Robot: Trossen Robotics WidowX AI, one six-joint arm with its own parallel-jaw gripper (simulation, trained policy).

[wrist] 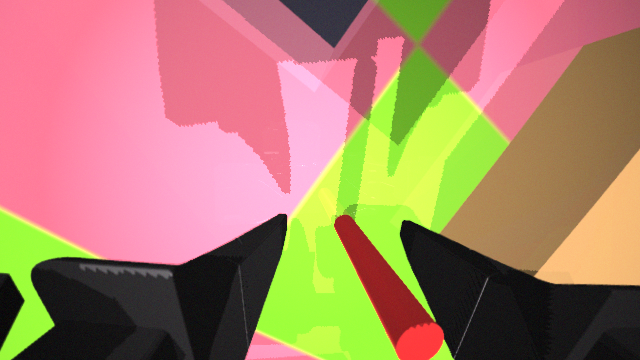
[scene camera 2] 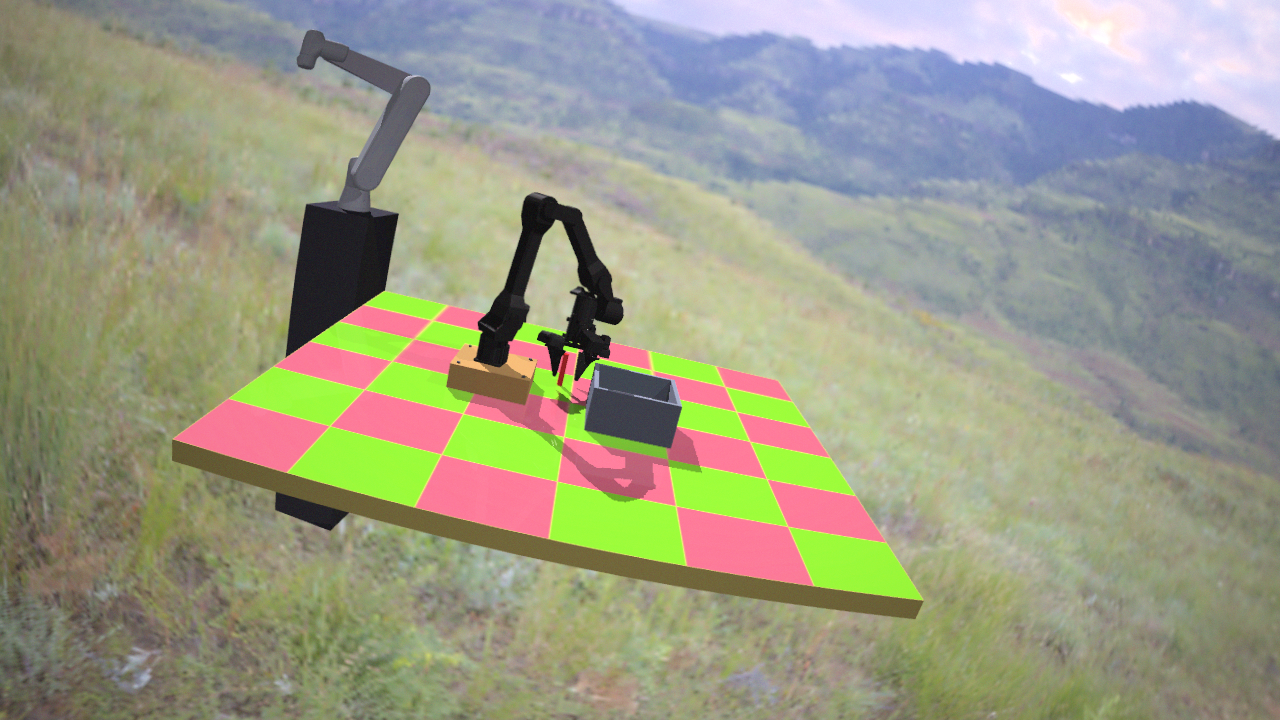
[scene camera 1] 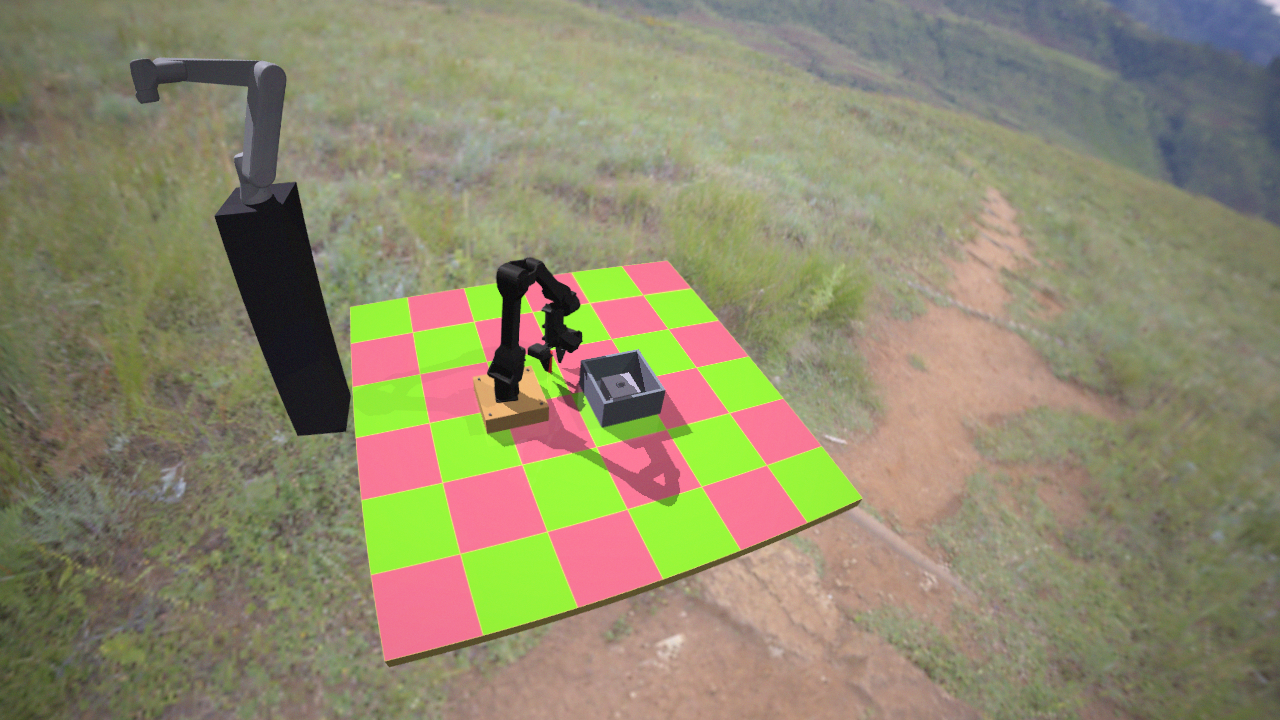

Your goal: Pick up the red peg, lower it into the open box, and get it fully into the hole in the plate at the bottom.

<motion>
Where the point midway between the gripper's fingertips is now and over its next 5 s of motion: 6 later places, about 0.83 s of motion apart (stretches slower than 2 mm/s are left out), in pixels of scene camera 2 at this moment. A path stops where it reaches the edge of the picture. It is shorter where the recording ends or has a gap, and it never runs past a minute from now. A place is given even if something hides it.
The gripper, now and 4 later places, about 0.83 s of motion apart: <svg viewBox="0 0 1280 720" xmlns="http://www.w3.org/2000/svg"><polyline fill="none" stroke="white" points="564,378 577,364 612,350 637,377 652,396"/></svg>
</motion>
